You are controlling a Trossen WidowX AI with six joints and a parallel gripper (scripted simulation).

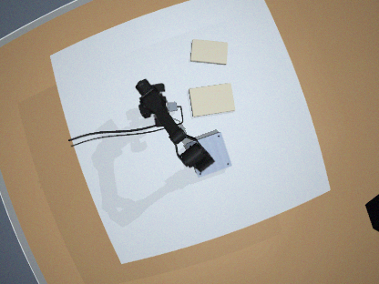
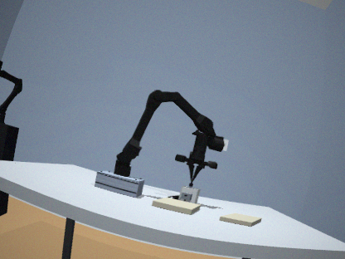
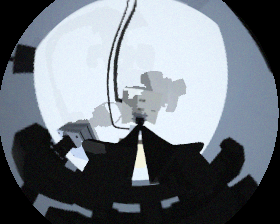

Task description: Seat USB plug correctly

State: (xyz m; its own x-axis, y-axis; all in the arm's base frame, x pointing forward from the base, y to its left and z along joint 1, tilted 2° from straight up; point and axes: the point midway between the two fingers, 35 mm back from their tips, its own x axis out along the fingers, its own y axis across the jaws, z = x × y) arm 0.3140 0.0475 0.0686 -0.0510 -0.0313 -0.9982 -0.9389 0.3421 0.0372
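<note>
The USB plug is 2 cm below my gripper tip.
</note>
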